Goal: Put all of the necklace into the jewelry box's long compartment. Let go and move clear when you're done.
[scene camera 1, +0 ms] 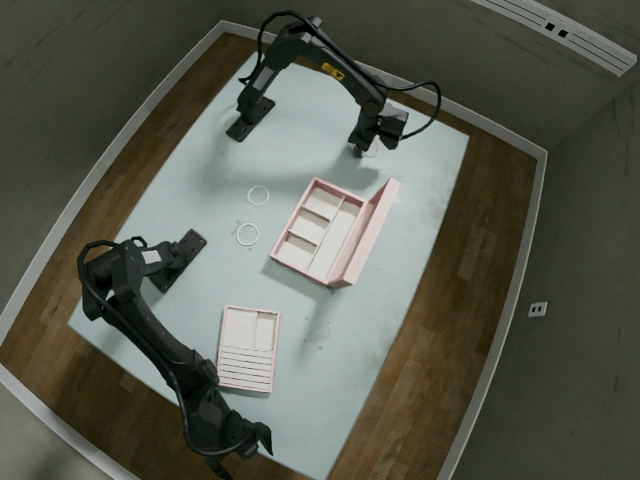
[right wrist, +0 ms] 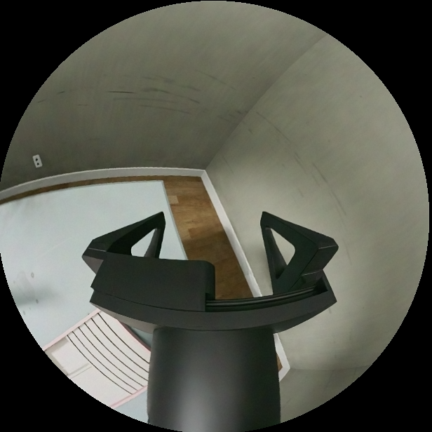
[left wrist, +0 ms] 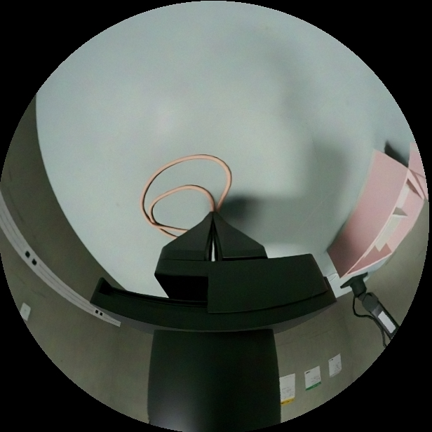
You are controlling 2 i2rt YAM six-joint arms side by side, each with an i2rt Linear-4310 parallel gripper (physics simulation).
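Frame: origin at the left arm's base, x ahead, y left, z up, level; centimetres.
Where they show: left gripper, fingertip midpoint: point(scene camera 1: 359, 148); right gripper, fingertip midpoint: point(scene camera 1: 255, 470); left arm's base, origin of the base link: point(scene camera 1: 251, 118); right arm's base, origin of the base link: point(scene camera 1: 178, 260).
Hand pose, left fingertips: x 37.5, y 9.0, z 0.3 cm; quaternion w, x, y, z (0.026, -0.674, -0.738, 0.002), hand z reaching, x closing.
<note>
Each offset is from my left fingertips to the top centre of the thing. "pt": to the spot under its first point.
The necklace {pt dx +5.3, dy +2.3, dz +0.0 cm} point(scene camera 1: 376, 150) point(left wrist: 202, 157), a thin pink-orange cord in two loops, lies on the table near the upper right of the scene view. My left gripper point(scene camera 1: 358, 152) point(left wrist: 212, 216) is low over the table, its fingertips shut on the cord where strands of both loops meet; part of the cord is hidden behind the fingers. The pink jewelry box point(scene camera 1: 292, 217) point(left wrist: 367, 210) stands open below it in the scene view. Its long compartment {pt dx +9.2, dy -30.5, dz +0.3 cm} point(scene camera 1: 334, 238) is empty and runs beside the raised lid {pt dx +17.6, dy -31.1, dz +21.8 cm} point(scene camera 1: 373, 232). My right gripper point(scene camera 1: 251, 466) point(right wrist: 212, 216) is open and empty, beyond the tray at the bottom.
Two white rings {dx -17.3, dy -31.3, dz +0.0 cm} point(scene camera 1: 248, 196) {dx -12.6, dy -43.0, dz +0.1 cm} point(scene camera 1: 237, 235) lie left of the box in the scene view. A pink-rimmed tray {dx +6.1, dy -69.0, dz +2.3 cm} point(scene camera 1: 240, 328) point(right wrist: 60, 355) with slots lies below the box, near the right arm. The box's raised lid stands along its right side.
</note>
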